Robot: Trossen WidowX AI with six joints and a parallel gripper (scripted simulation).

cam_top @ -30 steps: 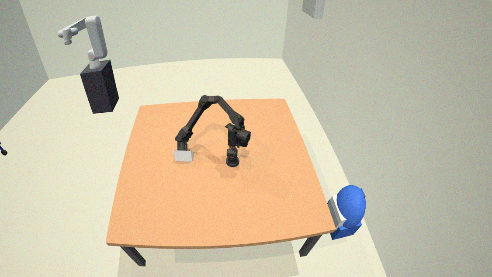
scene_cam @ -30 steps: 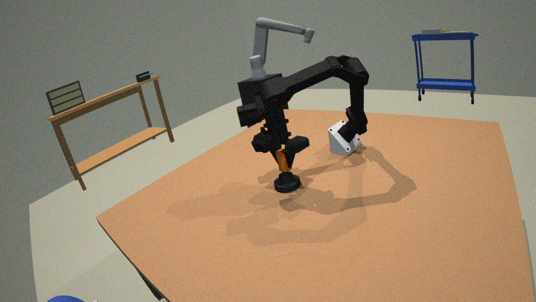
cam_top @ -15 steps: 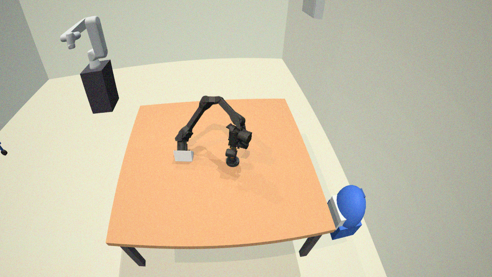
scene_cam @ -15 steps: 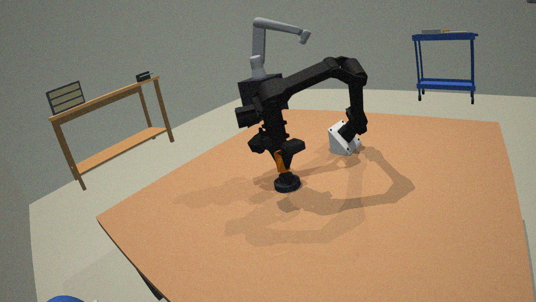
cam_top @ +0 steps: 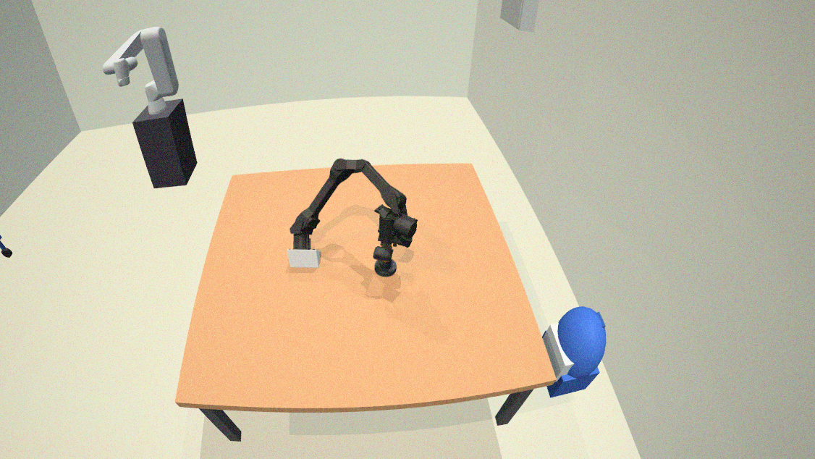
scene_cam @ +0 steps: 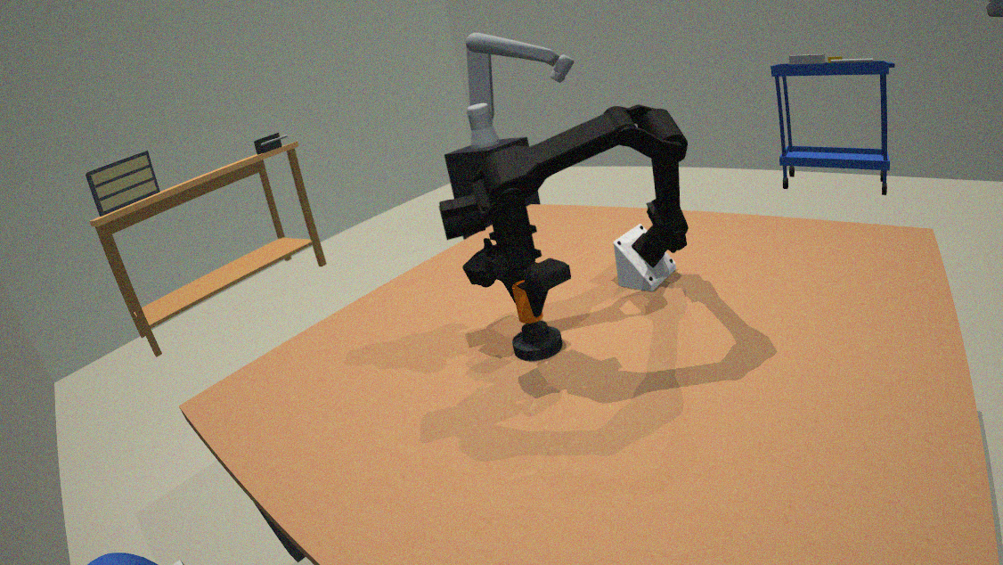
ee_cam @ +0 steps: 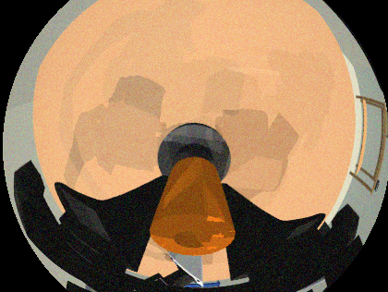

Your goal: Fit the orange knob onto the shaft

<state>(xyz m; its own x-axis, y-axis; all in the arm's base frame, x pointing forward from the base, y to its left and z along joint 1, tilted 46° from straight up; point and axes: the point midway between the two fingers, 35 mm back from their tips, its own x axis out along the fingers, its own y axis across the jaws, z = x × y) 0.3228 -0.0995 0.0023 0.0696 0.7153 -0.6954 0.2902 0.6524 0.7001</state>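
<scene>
The dark round pedestal lies 40 mm below my gripper tip. The rest, counted from my gripper tip: orange knob: 20 mm above.
</scene>
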